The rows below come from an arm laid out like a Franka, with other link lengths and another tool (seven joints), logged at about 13 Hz.
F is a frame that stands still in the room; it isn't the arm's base.
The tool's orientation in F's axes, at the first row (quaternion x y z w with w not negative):
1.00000 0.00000 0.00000 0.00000
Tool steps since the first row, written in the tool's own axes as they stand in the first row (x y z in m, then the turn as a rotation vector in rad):
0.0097 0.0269 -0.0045 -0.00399 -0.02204 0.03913
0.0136 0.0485 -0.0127 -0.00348 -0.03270 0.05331
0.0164 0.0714 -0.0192 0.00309 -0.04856 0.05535
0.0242 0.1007 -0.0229 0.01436 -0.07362 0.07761
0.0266 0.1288 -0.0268 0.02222 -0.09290 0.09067
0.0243 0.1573 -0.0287 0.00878 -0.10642 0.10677
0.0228 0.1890 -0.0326 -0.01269 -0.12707 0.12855
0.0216 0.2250 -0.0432 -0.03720 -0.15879 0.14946
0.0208 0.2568 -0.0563 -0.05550 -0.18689 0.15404
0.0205 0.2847 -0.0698 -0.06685 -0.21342 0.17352
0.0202 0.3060 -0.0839 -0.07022 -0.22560 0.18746
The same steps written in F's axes. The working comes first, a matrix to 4 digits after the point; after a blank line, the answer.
The tool's axes in the first row as the columns of a matrix, in F's axes (used below as rounded here):
1.0000 0.0000 0.0000
0.0000 -1.0000 0.0000
0.0000 0.0000 -1.0000

0.0097 -0.0269 0.0045 -0.00399 0.02204 -0.03913
0.0136 -0.0485 0.0127 -0.00348 0.03270 -0.05331
0.0164 -0.0714 0.0192 0.00309 0.04856 -0.05535
0.0242 -0.1007 0.0229 0.01436 0.07362 -0.07761
0.0266 -0.1288 0.0268 0.02222 0.09290 -0.09067
0.0243 -0.1573 0.0287 0.00878 0.10642 -0.10677
0.0228 -0.1890 0.0326 -0.01269 0.12707 -0.12855
0.0216 -0.2250 0.0432 -0.03720 0.15879 -0.14946
0.0208 -0.2568 0.0563 -0.05550 0.18689 -0.15404
0.0205 -0.2847 0.0698 -0.06685 0.21342 -0.17352
0.0202 -0.3060 0.0839 -0.07022 0.22560 -0.18746

